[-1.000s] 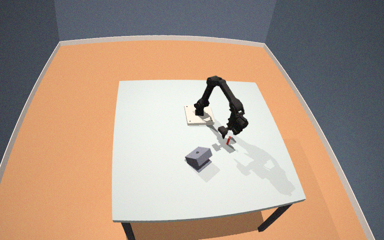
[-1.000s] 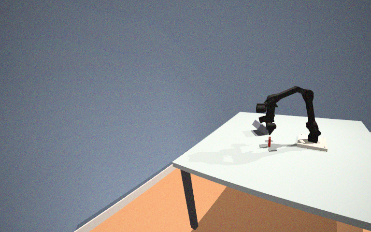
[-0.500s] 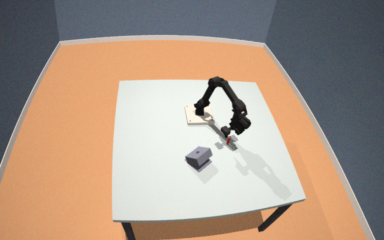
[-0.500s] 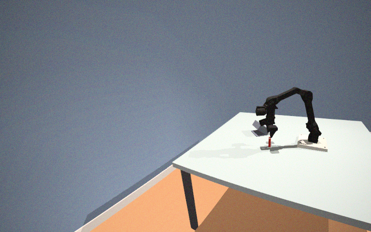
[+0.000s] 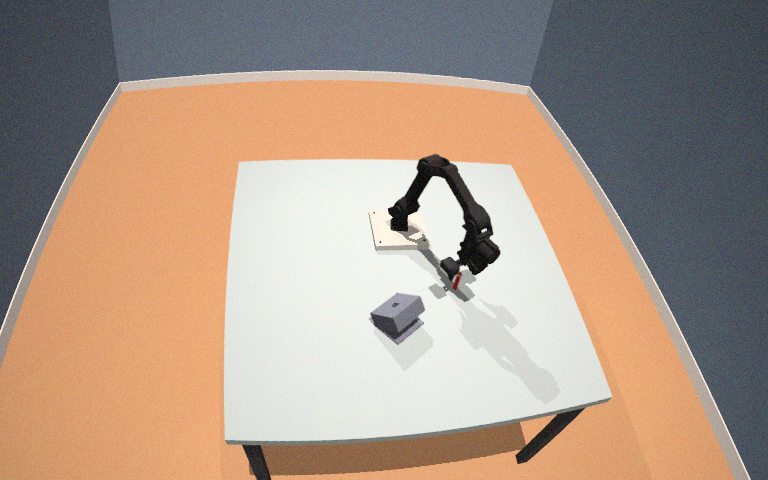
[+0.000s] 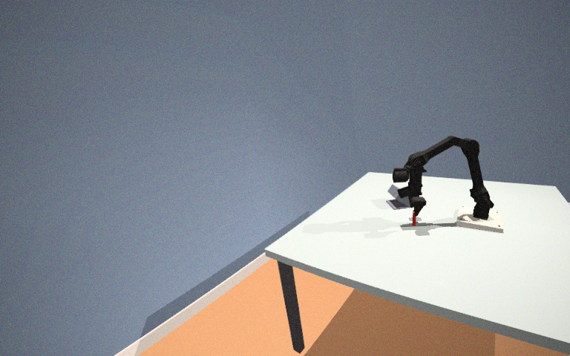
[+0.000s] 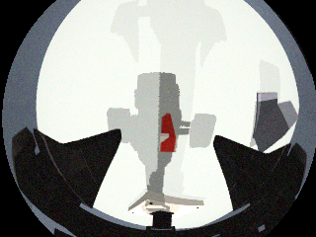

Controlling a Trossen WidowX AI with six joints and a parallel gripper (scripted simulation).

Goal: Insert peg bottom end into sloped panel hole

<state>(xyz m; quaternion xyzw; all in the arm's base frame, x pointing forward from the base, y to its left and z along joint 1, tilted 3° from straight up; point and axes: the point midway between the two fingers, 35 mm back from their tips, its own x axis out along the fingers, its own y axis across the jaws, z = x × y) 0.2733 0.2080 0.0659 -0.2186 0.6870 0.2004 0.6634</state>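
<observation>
My gripper tip is 2 cm above the red peg. Round my gripper tip: grey sloped panel: 16 cm ahead, 21 cm to the right, 2 cm below; panel foot: 17 cm ahead, 20 cm to the right, 7 cm below.
</observation>
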